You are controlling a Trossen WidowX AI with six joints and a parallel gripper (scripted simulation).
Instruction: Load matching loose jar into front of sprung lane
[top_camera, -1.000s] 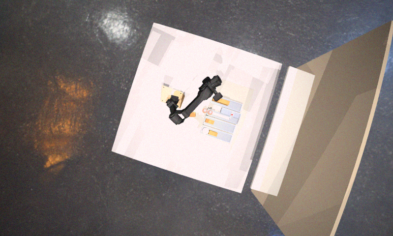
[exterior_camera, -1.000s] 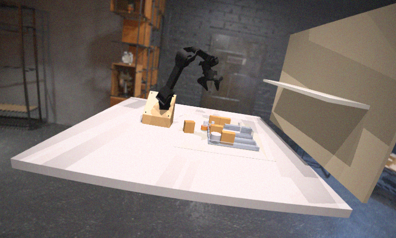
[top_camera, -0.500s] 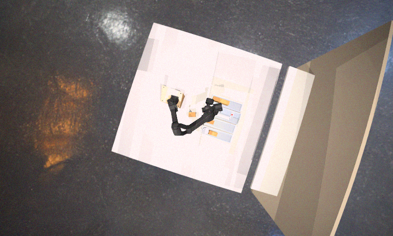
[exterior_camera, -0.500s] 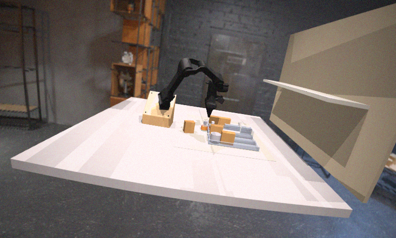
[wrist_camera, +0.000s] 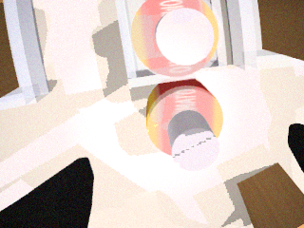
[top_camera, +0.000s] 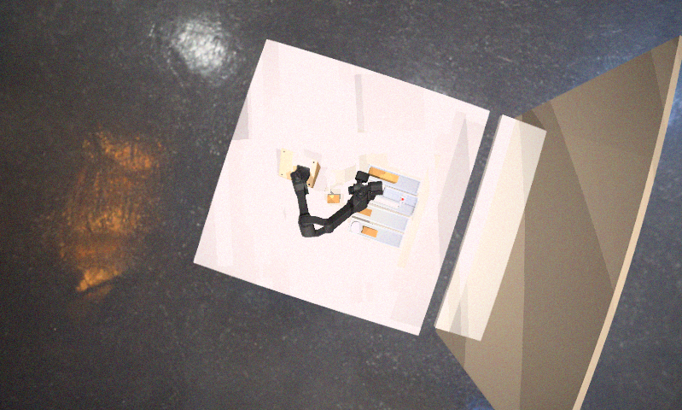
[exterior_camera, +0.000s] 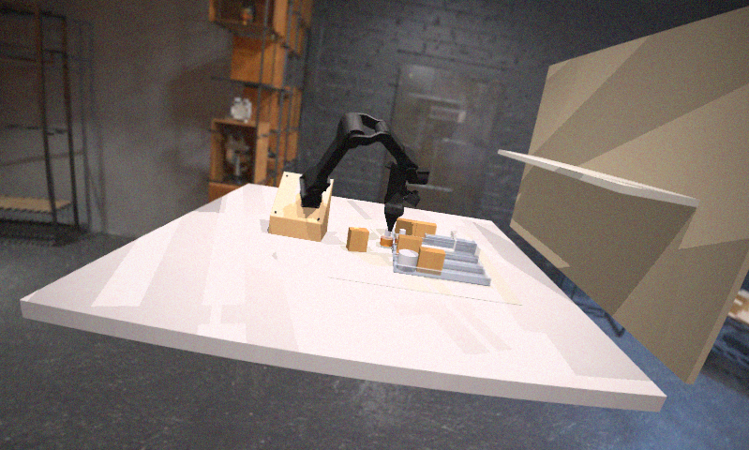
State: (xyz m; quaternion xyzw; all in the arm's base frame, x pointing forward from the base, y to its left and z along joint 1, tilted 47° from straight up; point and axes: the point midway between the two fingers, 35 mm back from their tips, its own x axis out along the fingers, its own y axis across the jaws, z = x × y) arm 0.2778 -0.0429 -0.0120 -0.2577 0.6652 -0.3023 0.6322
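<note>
Right now my gripper tip is 100 mm past the brown box, 70 mm to the left of it and 40 mm above it.
</note>
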